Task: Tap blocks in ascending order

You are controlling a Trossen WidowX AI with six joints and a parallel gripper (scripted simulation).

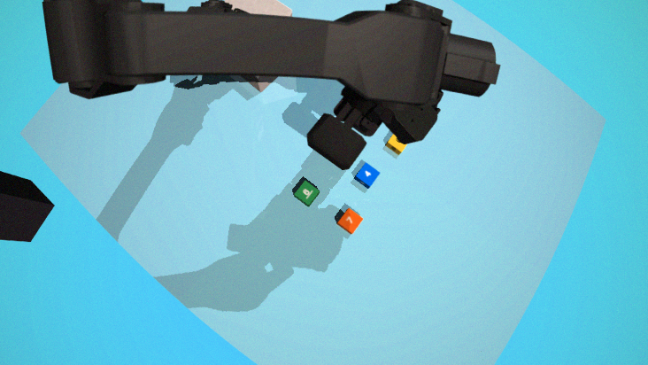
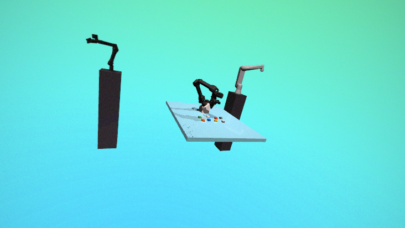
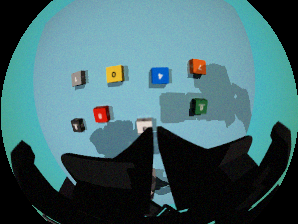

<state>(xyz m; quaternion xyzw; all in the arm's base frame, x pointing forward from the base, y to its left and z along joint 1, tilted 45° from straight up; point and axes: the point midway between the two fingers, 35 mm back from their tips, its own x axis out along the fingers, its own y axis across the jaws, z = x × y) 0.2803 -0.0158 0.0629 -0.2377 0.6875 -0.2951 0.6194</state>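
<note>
Now: the blue block 50 mm ahead of my gripper tip, 20 mm to the right of it and 120 mm below it. From my gripper tip the other things lie so: yellow block 70 mm ahead, 60 mm to the left, 120 mm below; then white block 50 mm behind, 20 mm to the left, 120 mm below; then red block 10 mm behind, 110 mm to the left, 120 mm below.
</note>
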